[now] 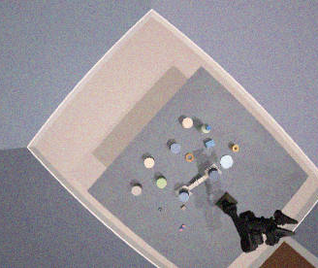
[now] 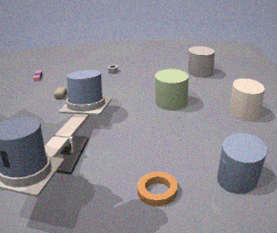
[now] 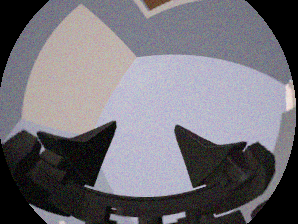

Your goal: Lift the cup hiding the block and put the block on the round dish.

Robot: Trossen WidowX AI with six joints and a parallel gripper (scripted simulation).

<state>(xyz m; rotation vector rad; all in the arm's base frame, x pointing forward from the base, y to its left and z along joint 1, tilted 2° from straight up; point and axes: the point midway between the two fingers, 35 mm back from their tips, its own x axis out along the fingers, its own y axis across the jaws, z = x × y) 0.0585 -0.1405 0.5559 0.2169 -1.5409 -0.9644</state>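
The pale grey block lies 230 mm ahead of my gripper tip, 320 mm to the left of it and 560 mm below it. Round my gripper tip: balance beam 230 mm ahead, 190 mm to the left, 560 mm below; then balance 230 mm ahead, 190 mm to the left, 570 mm below; then pale blue round dish 180 mm ahead, 70 mm to the right, 590 mm below.
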